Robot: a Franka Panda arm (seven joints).
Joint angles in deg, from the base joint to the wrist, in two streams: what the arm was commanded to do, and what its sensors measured. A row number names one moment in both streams.
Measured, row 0:
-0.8 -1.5 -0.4 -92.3 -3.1 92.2 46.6
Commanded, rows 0 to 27:
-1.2 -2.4 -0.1 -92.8 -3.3 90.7 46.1
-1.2 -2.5 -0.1 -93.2 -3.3 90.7 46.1
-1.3 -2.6 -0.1 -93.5 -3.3 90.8 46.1
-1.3 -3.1 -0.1 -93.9 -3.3 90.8 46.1
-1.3 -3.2 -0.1 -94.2 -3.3 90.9 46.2
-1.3 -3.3 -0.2 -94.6 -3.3 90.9 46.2
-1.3 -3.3 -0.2 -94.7 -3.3 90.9 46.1
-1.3 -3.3 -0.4 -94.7 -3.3 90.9 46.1
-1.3 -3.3 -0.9 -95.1 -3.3 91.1 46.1
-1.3 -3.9 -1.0 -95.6 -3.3 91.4 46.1
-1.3 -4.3 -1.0 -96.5 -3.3 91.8 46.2
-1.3 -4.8 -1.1 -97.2 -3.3 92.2 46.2
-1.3 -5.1 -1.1 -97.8 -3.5 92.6 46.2
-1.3 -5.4 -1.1 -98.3 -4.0 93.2 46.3
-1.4 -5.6 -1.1 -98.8 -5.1 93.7 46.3
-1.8 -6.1 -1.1 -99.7 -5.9 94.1 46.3
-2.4 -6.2 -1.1 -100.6 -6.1 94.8 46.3
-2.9 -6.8 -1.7 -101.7 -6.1 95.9 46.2
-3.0 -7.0 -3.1 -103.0 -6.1 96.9 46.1
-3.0 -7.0 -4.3 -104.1 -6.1 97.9 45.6
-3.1 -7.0 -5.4 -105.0 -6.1 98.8 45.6
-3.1 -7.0 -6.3 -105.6 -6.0 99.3 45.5
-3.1 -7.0 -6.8 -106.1 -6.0 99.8 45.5
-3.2 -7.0 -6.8 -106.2 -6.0 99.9 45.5
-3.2 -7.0 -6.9 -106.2 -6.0 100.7 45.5
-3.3 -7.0 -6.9 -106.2 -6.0 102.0 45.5
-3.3 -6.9 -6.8 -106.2 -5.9 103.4 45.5
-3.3 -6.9 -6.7 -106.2 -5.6 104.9 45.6
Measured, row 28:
-3.2 -5.5 -7.2 -104.9 -5.3 101.2 45.8
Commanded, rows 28 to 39:
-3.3 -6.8 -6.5 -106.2 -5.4 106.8 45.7
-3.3 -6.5 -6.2 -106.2 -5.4 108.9 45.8
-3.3 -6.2 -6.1 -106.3 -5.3 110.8 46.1
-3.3 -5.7 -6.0 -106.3 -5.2 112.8 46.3
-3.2 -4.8 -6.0 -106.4 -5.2 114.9 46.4
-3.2 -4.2 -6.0 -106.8 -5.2 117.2 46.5
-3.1 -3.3 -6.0 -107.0 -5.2 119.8 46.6
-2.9 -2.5 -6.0 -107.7 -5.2 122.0 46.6
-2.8 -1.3 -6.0 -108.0 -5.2 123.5 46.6
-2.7 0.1 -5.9 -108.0 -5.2 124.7 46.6
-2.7 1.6 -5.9 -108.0 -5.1 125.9 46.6
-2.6 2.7 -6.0 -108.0 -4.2 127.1 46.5
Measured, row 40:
-2.7 -0.8 -6.3 -108.0 -5.3 123.3 46.0
